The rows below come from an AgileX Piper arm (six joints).
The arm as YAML. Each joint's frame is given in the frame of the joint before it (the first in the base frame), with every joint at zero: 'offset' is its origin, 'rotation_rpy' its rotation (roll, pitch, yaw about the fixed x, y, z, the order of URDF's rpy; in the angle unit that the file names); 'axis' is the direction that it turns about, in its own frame. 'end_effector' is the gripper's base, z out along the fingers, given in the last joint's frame.
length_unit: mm
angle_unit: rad
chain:
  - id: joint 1
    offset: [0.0, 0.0, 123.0]
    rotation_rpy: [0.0, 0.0, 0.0]
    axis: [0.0, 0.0, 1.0]
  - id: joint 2
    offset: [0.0, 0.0, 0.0]
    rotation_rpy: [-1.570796, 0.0, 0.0]
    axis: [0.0, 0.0, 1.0]
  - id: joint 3
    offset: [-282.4, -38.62, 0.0]
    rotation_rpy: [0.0, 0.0, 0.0]
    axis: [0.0, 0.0, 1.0]
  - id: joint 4
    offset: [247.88, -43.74, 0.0]
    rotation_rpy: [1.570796, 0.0, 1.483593]
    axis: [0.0, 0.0, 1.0]
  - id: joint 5
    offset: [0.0, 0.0, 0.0]
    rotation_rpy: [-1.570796, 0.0, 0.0]
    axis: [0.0, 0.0, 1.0]
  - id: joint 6
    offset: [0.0, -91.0, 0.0]
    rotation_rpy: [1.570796, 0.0, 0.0]
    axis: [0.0, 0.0, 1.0]
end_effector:
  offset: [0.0, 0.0, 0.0]
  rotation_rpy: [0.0, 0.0, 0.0]
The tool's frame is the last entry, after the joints.
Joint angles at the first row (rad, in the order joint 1, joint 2, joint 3, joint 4, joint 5, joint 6):
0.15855, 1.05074, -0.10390, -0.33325, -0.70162, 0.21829
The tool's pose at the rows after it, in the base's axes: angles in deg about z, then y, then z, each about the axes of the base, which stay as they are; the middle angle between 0 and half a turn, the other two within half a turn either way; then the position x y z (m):
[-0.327, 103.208, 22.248, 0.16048, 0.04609, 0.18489]
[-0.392, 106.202, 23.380, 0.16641, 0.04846, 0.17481]
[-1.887, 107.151, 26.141, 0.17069, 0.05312, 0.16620]
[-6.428, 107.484, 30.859, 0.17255, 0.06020, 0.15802]
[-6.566, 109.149, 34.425, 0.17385, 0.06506, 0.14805]
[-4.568, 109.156, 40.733, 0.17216, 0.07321, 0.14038]
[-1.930, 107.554, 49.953, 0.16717, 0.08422, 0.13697]
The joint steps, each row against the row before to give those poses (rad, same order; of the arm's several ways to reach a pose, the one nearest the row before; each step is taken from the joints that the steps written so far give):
-0.00002, 0.07365, 0.00184, -0.00658, -0.02612, -0.01929
0.00002, 0.07978, -0.00736, -0.01609, -0.02067, -0.01086
-0.00001, 0.08248, -0.00212, -0.03917, -0.06731, -0.03293
0.00005, 0.08040, -0.00071, -0.07469, -0.08136, -0.08008
-0.00002, 0.07574, -0.00229, -0.05302, -0.04660, -0.01773
0.00003, 0.07345, -0.00163, -0.09745, -0.07744, 0.02048
-0.00006, 0.05807, -0.00754, -0.14971, -0.09006, 0.03935

